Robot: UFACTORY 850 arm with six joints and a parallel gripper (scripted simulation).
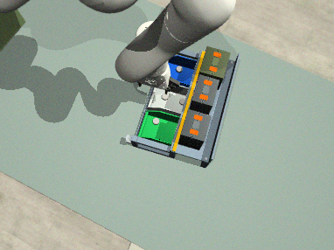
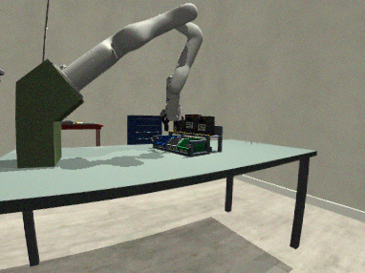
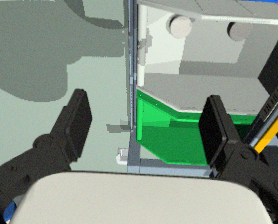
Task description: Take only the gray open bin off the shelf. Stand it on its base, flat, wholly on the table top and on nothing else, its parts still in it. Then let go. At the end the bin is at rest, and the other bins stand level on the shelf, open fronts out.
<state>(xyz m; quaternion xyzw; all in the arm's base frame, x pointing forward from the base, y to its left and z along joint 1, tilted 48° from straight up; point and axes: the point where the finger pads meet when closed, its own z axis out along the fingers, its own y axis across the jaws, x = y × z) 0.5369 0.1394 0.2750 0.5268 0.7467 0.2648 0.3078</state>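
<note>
My hand is 7 cm short of the gray open bin, 3 cm to the right of it and 9 cm above it. Also, from my hand: yellow rail (12 cm ahead, 5 cm to the left, 3 cm below); then blue bin (3 cm ahead, 13 cm to the left, 9 cm below); then green bin (11 cm ahead, 7 cm to the right, 9 cm below).
</note>
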